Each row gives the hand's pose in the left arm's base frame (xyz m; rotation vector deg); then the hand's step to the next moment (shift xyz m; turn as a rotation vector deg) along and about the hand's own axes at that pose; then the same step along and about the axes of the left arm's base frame.
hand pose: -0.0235 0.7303 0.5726 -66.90 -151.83 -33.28
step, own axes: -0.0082 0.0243 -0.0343 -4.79 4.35 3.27
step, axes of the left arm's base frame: 0.0240 -0.0051 0.0351 6.40 0.86 -3.30
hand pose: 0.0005 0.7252 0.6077 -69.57 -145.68 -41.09
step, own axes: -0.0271 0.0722 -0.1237 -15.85 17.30 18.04
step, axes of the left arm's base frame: 0.0731 -0.0439 0.1182 23.42 8.18 -16.13
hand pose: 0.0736 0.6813 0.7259 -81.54 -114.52 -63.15
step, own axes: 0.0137 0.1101 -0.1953 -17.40 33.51 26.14
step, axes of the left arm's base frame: 0.0798 -0.1339 0.1618 39.71 16.28 -16.35
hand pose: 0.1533 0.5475 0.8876 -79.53 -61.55 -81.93
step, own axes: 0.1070 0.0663 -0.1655 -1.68 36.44 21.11
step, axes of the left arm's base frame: 0.0167 -0.1782 0.1058 40.81 10.50 -0.65
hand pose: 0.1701 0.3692 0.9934 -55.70 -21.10 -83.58
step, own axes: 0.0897 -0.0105 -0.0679 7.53 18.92 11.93
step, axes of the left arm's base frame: -0.0201 -0.1071 0.0297 22.70 0.63 6.44
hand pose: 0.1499 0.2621 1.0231 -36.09 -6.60 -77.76
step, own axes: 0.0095 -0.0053 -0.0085 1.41 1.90 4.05
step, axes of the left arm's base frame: -0.0051 -0.0128 -0.0011 3.22 0.87 3.30
